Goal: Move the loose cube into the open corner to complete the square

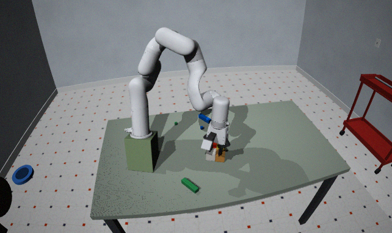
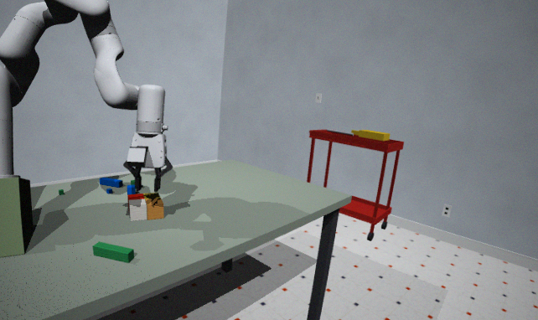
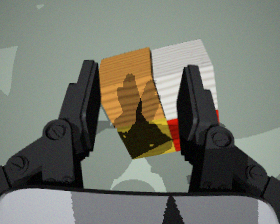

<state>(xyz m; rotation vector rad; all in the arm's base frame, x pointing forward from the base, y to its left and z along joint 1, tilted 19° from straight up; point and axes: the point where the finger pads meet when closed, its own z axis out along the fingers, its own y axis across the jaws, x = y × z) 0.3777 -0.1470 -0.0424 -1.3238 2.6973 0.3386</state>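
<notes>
Now: the orange cube 100 mm below my hand, 50 mm to the left of it and 40 mm ahead of it. From my hand the other things lie so: long green block 150 mm behind, 120 mm to the right, 120 mm below.
</notes>
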